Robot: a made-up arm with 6 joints.
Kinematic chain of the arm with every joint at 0, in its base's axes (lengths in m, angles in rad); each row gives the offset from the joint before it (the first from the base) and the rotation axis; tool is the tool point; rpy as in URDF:
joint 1: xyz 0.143 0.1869 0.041 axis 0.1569 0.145 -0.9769
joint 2: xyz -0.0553 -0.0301 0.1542 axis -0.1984 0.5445 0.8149
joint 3: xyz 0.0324 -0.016 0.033 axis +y
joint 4: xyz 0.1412 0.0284 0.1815 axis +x
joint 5: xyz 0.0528 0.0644 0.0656 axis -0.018 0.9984 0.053
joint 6: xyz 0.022 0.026 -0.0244 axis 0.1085 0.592 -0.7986
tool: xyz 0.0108 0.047 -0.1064 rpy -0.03 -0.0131 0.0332
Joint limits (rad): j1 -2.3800..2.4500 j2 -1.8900..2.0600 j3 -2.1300..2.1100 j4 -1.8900..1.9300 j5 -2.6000..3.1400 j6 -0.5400..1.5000
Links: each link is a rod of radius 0.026 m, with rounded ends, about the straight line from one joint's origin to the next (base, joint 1, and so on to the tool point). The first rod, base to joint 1, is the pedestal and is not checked.
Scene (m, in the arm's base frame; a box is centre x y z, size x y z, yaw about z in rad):
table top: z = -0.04
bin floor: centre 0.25 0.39 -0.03 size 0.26 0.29 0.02 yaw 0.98
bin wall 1: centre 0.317 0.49 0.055 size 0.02 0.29 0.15 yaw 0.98
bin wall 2: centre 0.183 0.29 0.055 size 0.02 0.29 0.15 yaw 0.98
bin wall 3: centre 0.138 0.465 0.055 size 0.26 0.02 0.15 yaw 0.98
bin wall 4: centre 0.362 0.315 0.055 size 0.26 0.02 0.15 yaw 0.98
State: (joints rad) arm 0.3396 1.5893 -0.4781 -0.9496 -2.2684 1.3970
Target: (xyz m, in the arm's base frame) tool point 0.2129 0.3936 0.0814
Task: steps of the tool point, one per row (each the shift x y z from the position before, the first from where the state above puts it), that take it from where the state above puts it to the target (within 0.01 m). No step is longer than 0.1 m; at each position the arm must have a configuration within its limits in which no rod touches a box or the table.
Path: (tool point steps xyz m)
1: 0.0267 -0.0056 -0.0340
2: 0.0326 -0.0148 -0.0246
3: 0.0349 -0.0232 -0.0139
4: 0.0337 -0.0306 -0.0036
5: -0.0261 -0.0217 -0.0686
6: -0.0184 -0.0378 -0.0561
7: -0.0081 -0.0476 -0.0416

